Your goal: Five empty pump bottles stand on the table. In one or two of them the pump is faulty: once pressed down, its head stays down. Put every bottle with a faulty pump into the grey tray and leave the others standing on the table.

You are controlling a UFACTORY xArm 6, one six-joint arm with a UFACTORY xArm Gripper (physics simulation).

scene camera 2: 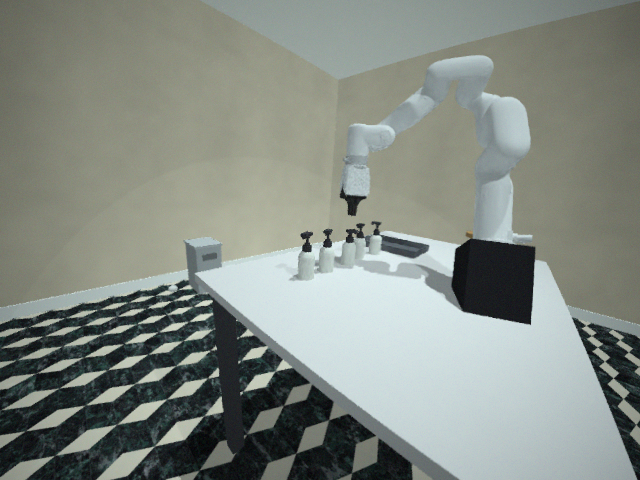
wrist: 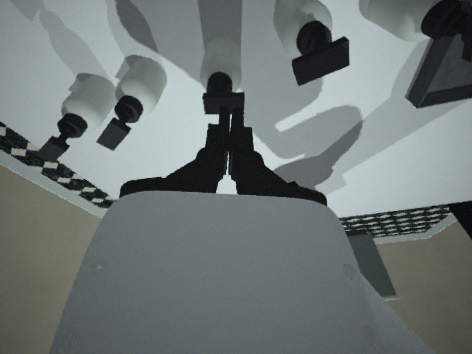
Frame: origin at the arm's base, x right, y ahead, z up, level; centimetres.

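Seen in the pictures: gripper, fingertip midpoint: [scene camera 2: 351, 215] [wrist: 229, 124]; arm's base at its link origin: [scene camera 2: 490, 247].
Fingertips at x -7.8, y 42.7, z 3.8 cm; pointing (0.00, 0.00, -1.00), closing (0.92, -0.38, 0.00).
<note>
Offsets run from my fingertips to a thing's top centre. Level surfaces: height alone.
Five white bottles with black pumps stand upright in a row. The nearest bottle @[dx -22.4, dy -0.2, dz -3.9 cm] [scene camera 2: 306, 264] [wrist: 92, 100] and the second bottle @[dx -13.3, dy -0.5, dz -3.9 cm] [scene camera 2: 326, 259] [wrist: 143, 80] have raised heads with stems showing. The middle bottle @[dx -1.6, dy -1.2, dz -5.0 cm] [scene camera 2: 348, 254] [wrist: 220, 56] has its head low, close against its collar. The fourth bottle @[dx +8.2, dy +0.7, dz -3.9 cm] [scene camera 2: 360, 249] [wrist: 300, 22] and the farthest bottle @[dx +19.8, dy -0.5, dz -3.9 cm] [scene camera 2: 375, 244] [wrist: 397, 17] have heads standing up in the scene view. My gripper [scene camera 2: 352, 213] [wrist: 229, 124] is shut and empty, pointing down above the middle bottle, apart from its head. The grey tray @[dx +37.2, dy -1.0, dz -14.9 cm] [scene camera 2: 413, 253] [wrist: 422, 75] lies beyond the farthest bottle.
The white table @[dz -17.9 cm] [scene camera 2: 392, 351] carries a large black block [scene camera 2: 496, 281] near the arm's base. A grey box [scene camera 2: 204, 255] stands beyond the table's left corner. The neighbouring bottles stand close on both sides of the middle one.
</note>
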